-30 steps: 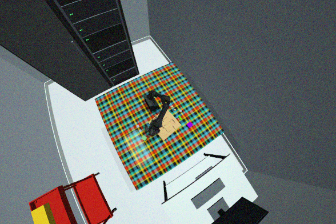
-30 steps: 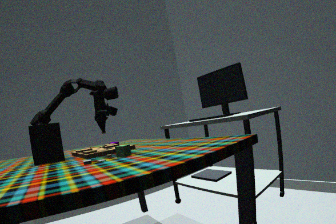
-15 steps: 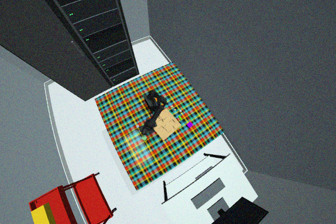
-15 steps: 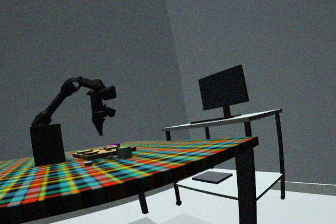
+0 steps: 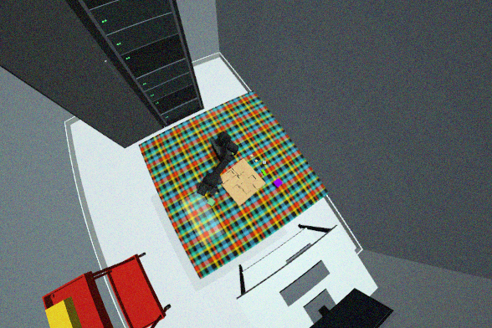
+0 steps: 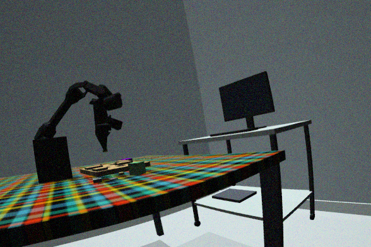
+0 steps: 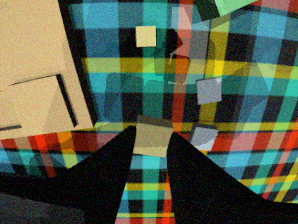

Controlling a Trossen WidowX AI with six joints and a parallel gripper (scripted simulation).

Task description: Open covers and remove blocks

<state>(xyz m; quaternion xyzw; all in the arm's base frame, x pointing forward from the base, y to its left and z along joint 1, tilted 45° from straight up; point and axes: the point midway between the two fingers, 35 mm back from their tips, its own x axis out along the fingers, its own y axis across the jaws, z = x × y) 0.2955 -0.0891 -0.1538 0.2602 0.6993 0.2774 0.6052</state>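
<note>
The grey piece lies 6 cm behind my gripper tip, 8 cm to the right of it and 10 cm below it. Also, from my gripper tip: bright green block 4 cm ahead, 46 cm to the left, 10 cm below; purple block 18 cm ahead, 53 cm to the left, 10 cm below; pale green block 11 cm ahead, 5 cm to the right, 9 cm below.
</note>
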